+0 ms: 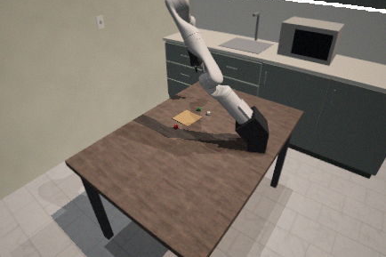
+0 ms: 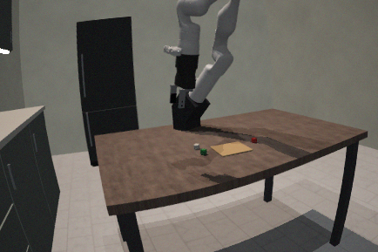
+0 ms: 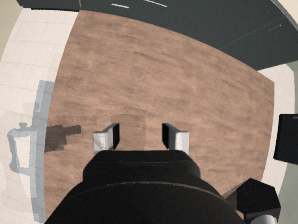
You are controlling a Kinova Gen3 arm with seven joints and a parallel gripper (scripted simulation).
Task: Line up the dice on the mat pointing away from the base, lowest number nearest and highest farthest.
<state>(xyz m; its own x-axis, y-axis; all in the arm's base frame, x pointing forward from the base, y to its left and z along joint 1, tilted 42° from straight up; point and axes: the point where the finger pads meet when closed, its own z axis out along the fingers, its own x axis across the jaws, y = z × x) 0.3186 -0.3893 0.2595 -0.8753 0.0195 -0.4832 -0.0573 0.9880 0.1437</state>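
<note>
The green die is 230 mm below my hand, 130 mm to the left of it and 80 mm behind it. The rest, counted from my hand: red die 380 mm to the left, 230 mm below, 60 mm behind; then white die 230 mm below, 160 mm behind, 140 mm to the left; then tan mat 250 mm to the left, 240 mm below, 60 mm behind.
</note>
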